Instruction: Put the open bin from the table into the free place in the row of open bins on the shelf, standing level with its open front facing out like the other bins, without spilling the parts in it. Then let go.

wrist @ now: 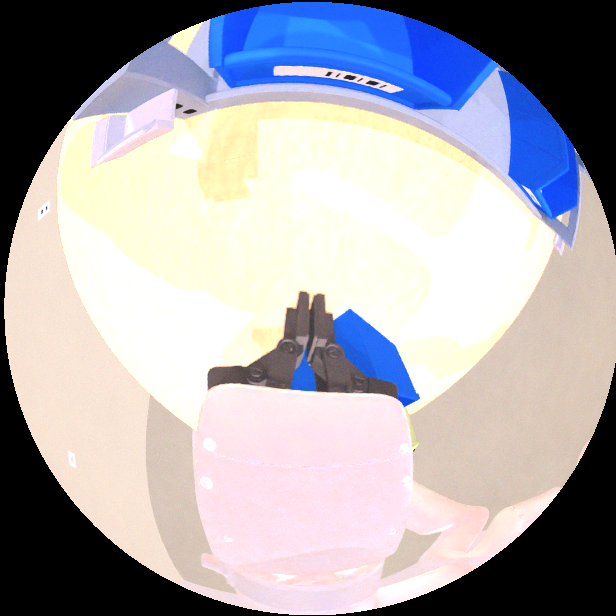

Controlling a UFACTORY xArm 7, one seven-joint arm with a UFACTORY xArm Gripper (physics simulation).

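My gripper [310, 301] is in the middle of the wrist view with its two dark fingers pressed together; I see nothing between the tips. A small blue bin [370, 356] sits on the pale yellow table just behind and to the right of the fingers, partly hidden by them; its contents are not visible. At the top runs the grey shelf edge [321, 97] with a blue open bin [344, 51] carrying a white label, and a second blue bin [540, 155] to its right. The shelf stretch to the left [166, 68] shows no bin.
A white label holder [135, 123] hangs on the shelf edge at the upper left. The pale arm body [301, 476] fills the lower middle. Beige floor surrounds the table on both sides.
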